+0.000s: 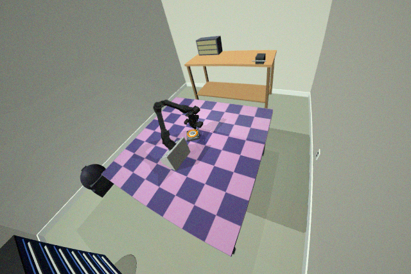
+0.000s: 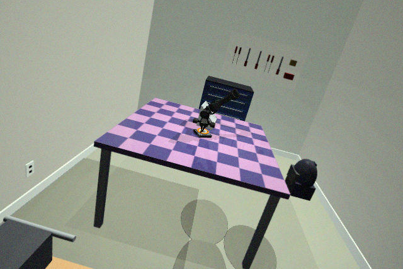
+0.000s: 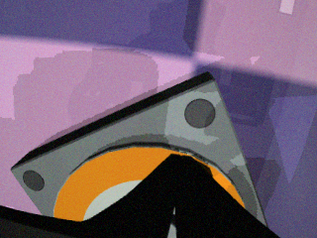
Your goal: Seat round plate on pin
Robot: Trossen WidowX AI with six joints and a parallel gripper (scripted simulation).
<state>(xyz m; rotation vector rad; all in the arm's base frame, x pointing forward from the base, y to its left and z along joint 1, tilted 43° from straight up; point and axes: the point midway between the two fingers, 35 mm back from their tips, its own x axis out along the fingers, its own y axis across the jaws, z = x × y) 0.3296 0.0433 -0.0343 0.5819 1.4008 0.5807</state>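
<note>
My gripper tip is now 50 mm past the base, 20 mm above it and 10 mm to the right of it.
</note>
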